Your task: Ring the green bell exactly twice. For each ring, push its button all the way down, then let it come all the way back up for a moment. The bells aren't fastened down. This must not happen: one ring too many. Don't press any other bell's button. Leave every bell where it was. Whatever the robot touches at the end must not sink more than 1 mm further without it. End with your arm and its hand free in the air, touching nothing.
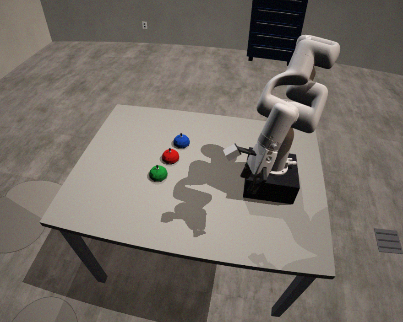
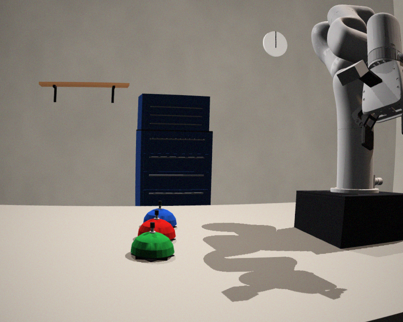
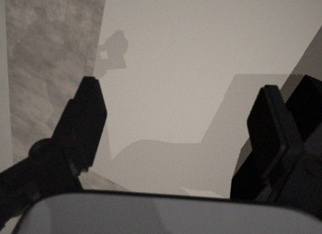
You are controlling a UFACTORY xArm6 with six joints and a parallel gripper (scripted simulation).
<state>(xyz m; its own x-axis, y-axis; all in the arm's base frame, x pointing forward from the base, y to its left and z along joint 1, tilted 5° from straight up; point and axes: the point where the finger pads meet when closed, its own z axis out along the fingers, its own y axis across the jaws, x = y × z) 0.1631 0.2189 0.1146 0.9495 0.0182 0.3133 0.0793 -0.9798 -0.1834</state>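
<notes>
Right now my hand is 35 cm short of the green bell, 25 cm to the left of it and 20 cm above it. From my hand the other things lie so: blue bell 47 cm to the right, 25 cm ahead, 20 cm below; then red bell 36 cm to the right, 30 cm ahead, 20 cm below.
</notes>
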